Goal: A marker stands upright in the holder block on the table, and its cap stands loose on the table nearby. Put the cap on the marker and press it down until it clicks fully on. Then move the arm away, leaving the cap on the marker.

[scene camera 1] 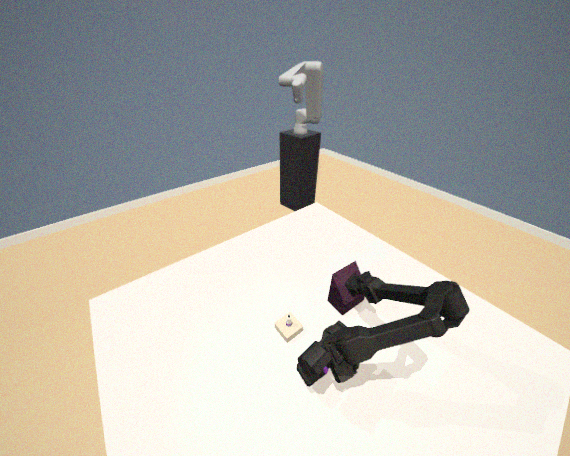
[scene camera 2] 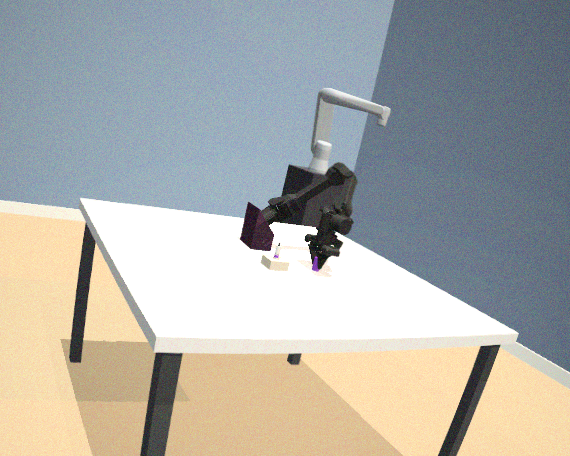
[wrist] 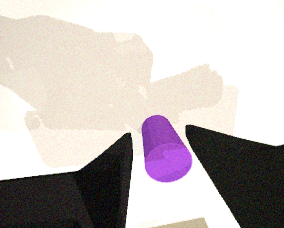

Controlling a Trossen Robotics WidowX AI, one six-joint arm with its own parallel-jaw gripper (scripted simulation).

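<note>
My gripper [scene camera 2: 316, 267] is visible, also in the wrist view [wrist: 158, 133]. A purple cap [wrist: 166, 158] is visible too.
</note>
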